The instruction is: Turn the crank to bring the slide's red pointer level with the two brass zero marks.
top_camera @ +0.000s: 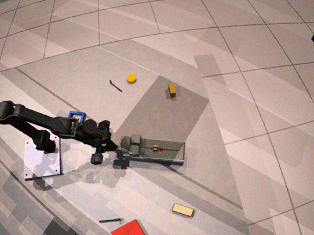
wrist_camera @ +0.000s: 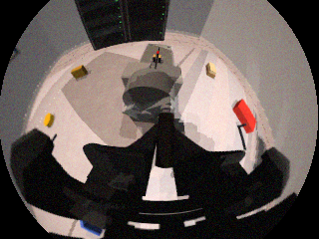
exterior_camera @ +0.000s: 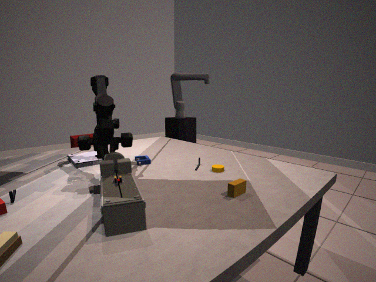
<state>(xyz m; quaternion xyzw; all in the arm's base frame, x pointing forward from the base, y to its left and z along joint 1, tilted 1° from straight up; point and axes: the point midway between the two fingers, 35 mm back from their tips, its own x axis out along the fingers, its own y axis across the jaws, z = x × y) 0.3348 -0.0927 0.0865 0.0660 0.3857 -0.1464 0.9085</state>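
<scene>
Now: the dark crank handle 20 mm behind my gripper tip, 10 mm to the left of it and 20 mm above it. The rest, counted from my gripper tip: blue block 200 mm behind, 240 mm to the left, 80 mm below; red plate 30 mm behind, 370 mm to the right, 70 mm below; red pointer 190 mm ahead, 40 mm to the right.
</scene>
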